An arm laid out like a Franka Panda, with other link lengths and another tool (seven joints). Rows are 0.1 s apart.
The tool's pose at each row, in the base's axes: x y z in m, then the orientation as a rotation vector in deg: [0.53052 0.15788 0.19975 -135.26 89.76 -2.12]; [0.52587 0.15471 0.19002 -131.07 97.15 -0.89]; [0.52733 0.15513 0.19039 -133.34 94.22 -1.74]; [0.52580 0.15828 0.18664 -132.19 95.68 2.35]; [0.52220 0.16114 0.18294 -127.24 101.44 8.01]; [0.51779 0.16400 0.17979 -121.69 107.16 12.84]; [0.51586 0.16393 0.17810 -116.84 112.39 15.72]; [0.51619 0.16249 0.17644 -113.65 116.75 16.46]
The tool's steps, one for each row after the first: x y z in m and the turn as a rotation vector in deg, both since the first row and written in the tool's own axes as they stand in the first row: [0.00242 0.00789 0.00763 -0.69 0.52 5.94]; [0.00257 0.00633 0.00766 -0.67 0.74 3.31]; [-0.00034 0.00758 0.01169 -2.06 -1.48 5.02]; [-0.00383 0.01078 0.01522 -3.53 -4.21 10.83]; [-0.00773 0.01455 0.01807 -4.65 -6.47 16.81]; [-0.00820 0.01675 0.01930 -5.45 -7.43 22.02]; [-0.00652 0.01741 0.02060 -6.09 -6.90 25.77]
